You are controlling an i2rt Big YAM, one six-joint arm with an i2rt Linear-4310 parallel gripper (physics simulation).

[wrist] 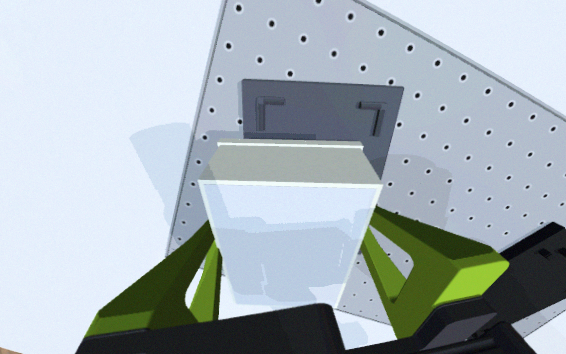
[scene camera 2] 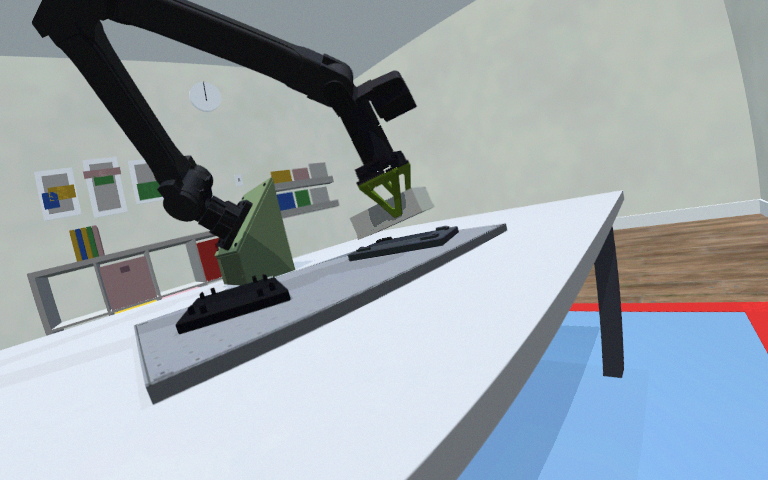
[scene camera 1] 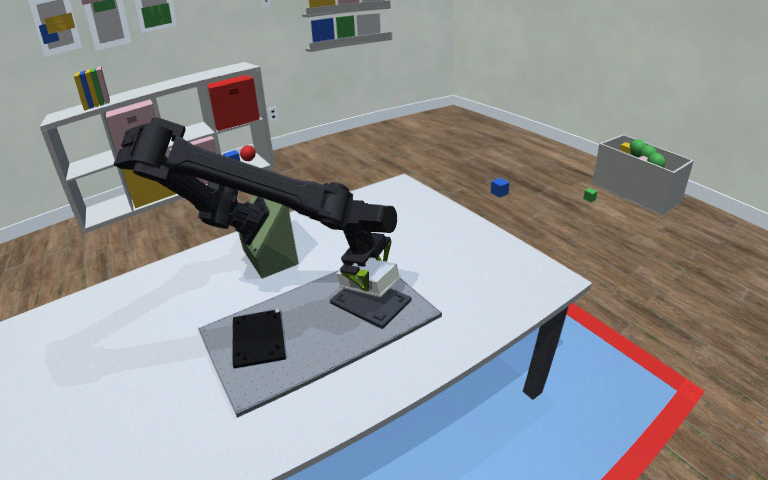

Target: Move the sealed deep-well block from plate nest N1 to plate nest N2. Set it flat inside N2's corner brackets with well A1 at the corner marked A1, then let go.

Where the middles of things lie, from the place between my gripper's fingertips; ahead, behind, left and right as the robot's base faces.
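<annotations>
My hand: 2 cm beyond the white deep-well block (scene camera 2: 414,201), 1 cm to the left of it.
</annotations>
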